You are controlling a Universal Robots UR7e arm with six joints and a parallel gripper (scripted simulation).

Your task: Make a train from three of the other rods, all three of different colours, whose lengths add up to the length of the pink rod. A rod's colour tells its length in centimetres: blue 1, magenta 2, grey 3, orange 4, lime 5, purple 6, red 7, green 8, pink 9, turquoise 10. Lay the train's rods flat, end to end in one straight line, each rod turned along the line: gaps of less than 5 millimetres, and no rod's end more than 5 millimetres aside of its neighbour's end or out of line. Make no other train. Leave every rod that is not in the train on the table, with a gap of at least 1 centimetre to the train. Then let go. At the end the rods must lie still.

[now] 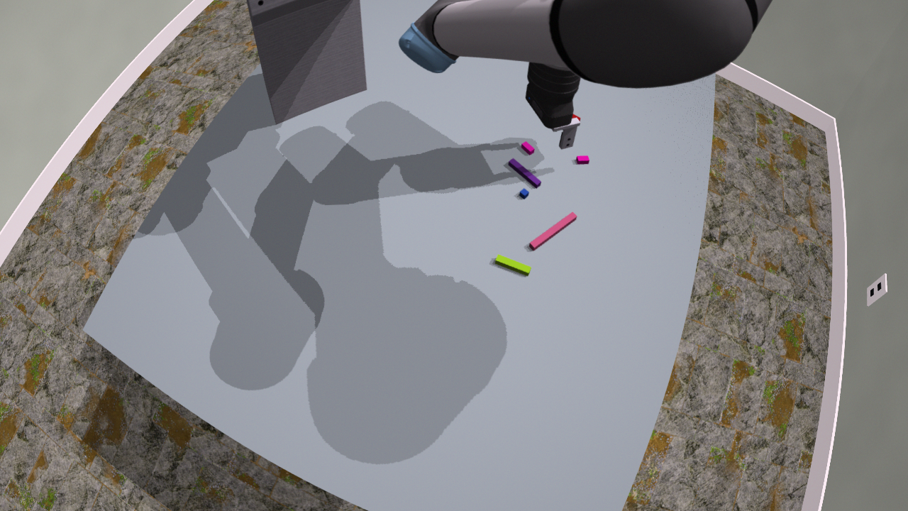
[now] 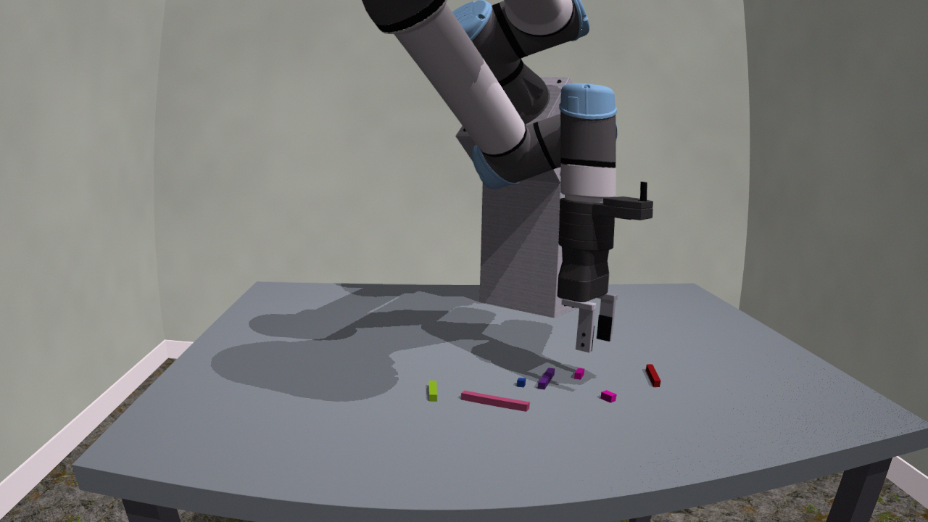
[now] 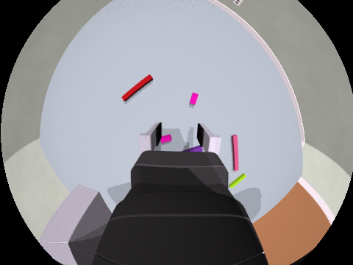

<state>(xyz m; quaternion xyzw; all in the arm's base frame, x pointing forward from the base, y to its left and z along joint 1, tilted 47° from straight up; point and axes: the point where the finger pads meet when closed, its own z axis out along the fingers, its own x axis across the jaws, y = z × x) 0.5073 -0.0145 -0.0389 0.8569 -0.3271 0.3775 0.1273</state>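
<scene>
Now: the small blue rod 3 cm behind my hand, 9 cm to the right of it and 8 cm below it. From my hand the other things lie so: purple rod: 4 cm behind, 5 cm to the right, 8 cm below; red rod: 11 cm to the left, 8 cm below; pink rod: 3 cm ahead, 14 cm to the right, 8 cm below.
</scene>
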